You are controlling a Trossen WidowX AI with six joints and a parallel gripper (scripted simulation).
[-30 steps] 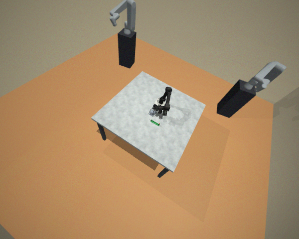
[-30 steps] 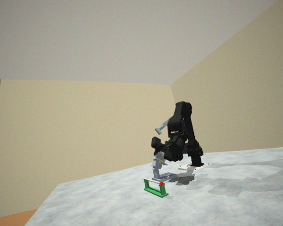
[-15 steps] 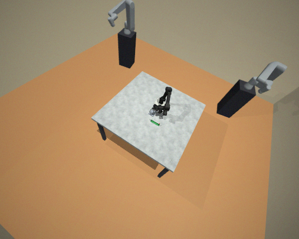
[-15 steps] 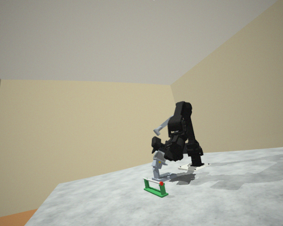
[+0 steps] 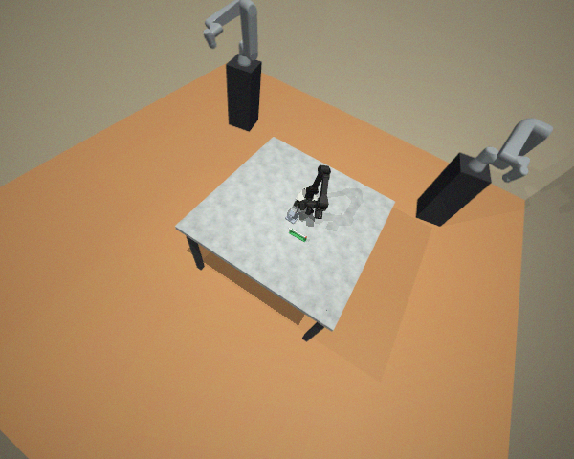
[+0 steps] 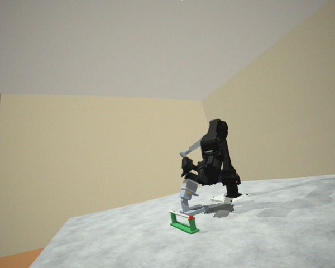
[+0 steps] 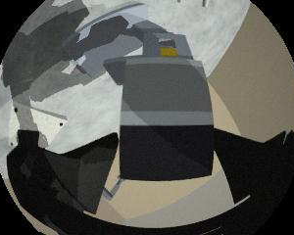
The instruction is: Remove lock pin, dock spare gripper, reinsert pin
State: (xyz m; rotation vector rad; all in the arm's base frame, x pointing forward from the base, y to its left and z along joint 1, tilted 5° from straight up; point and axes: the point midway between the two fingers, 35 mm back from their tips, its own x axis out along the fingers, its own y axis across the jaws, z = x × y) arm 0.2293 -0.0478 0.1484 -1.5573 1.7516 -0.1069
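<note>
Right now my gripper tip is 20 mm short of the spare gripper, 20 mm above it and 10 mm to the right of it. Also, from my gripper tip: mount socket (90 mm below, 30 mm ahead, 10 mm to the left); then green cradle (170 mm ahead, 120 mm below, 100 mm to the left).
</note>
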